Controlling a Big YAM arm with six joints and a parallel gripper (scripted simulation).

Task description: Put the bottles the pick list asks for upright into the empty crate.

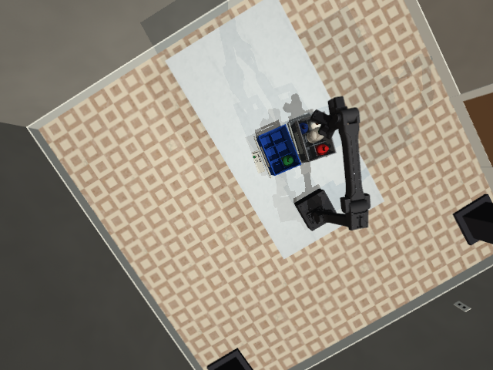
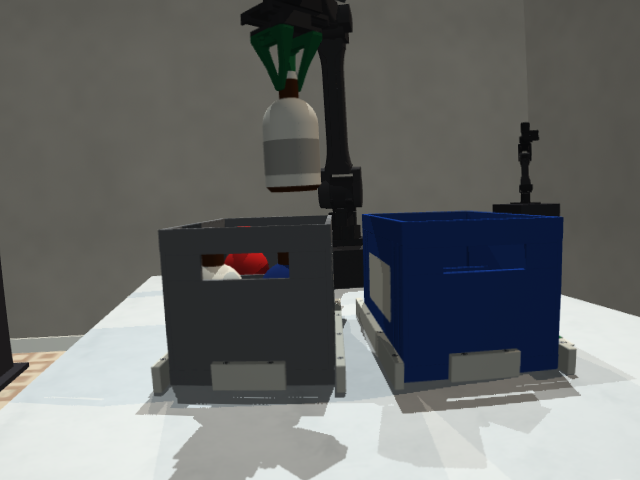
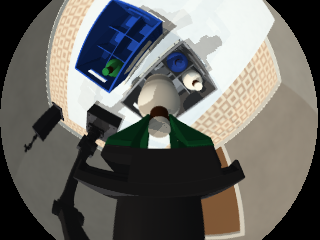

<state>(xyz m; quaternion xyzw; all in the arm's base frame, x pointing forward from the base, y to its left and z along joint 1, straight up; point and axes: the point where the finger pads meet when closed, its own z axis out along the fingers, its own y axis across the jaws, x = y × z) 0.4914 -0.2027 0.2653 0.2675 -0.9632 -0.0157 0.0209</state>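
The white bottle is 60 mm below my hand. From my hand the other things lie so: dark grey crate 270 mm below, 40 mm to the right, 20 mm behind; then blue bottle 270 mm below, 70 mm ahead, 20 mm to the right; then red bottle 270 mm below, 120 mm behind, 60 mm to the right.
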